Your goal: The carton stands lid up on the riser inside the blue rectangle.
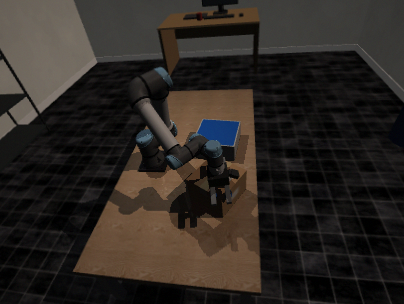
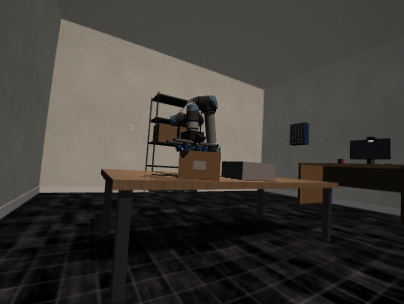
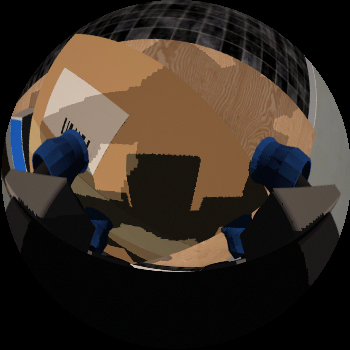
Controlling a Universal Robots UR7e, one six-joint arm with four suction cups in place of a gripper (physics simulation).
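The brown carton point(image 1: 239, 186) point(image 2: 188, 171) point(image 3: 169, 107) stands lid up on the wooden table point(image 1: 146, 245) point(image 2: 146, 183), its white barcode label point(image 3: 75, 98) on top. My suction gripper point(image 1: 220, 193) point(image 2: 195, 148) point(image 3: 169, 192) sits straight down on the lid, and its blue cups touch the carton's top. The carton's base rests on the table. The grey riser point(image 2: 251, 171) with the blue rectangle point(image 1: 218, 131) point(image 3: 14, 143) on top stands just behind the carton, nearer the table's far right edge, with nothing on it.
The arm's base point(image 1: 151, 163) stands at the table's left side. A desk with a monitor point(image 1: 208, 22) point(image 2: 359, 170) stands by the back wall. A black shelf rack point(image 2: 150, 131) holds another brown box point(image 2: 164, 132).
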